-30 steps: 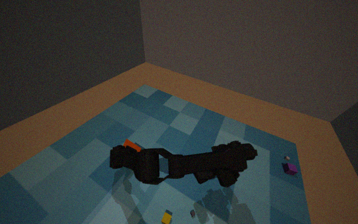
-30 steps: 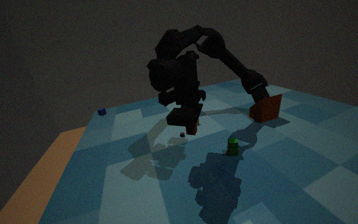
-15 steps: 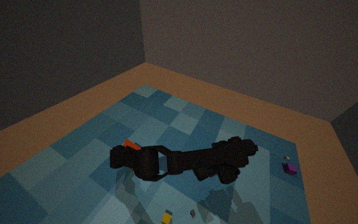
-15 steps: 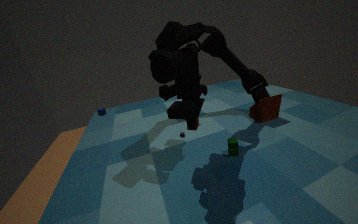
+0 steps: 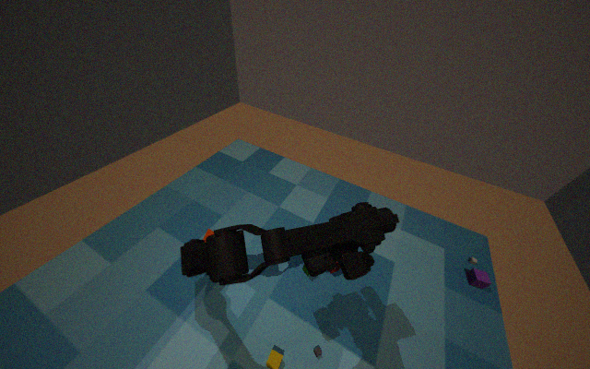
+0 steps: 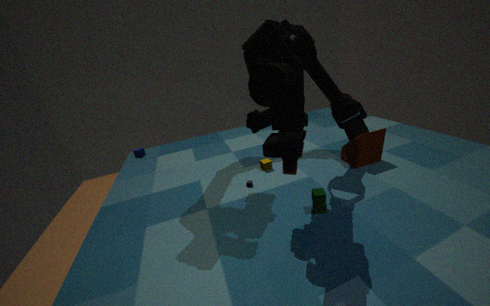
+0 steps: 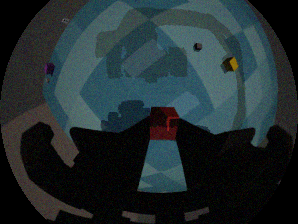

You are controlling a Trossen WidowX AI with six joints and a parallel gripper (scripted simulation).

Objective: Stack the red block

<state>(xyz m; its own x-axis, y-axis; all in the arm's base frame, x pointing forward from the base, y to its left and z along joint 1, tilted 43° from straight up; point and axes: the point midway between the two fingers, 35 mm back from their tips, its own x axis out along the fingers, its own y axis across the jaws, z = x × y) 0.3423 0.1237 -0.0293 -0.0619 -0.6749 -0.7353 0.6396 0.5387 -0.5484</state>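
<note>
My gripper tip is now 9 cm above the green block, 7 cm past it and 2 cm to the right of it. Round my gripper tip: yellow block: 24 cm to the right, 11 cm below, 5 cm behind; red block: 1 cm above; dark cube: 17 cm to the right, 12 cm below, 4 cm ahead.
</note>
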